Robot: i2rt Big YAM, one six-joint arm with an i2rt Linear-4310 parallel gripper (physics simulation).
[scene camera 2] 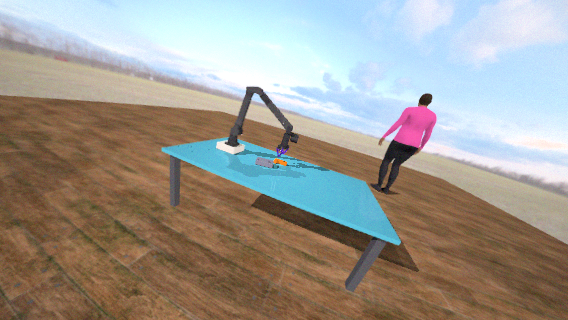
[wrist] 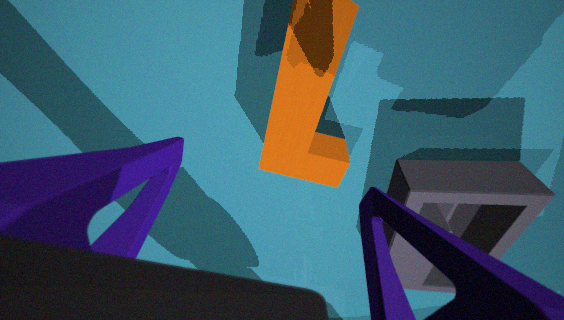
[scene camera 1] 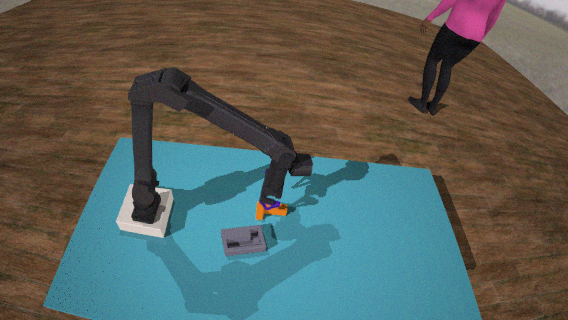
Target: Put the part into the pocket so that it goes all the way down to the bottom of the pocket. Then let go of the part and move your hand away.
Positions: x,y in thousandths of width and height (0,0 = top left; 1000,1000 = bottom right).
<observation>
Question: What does my gripper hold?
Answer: Nothing.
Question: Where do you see a grey pocket block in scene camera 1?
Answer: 427,752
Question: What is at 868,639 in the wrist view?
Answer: A grey pocket block.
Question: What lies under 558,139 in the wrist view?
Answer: An orange L-shaped part.
</observation>
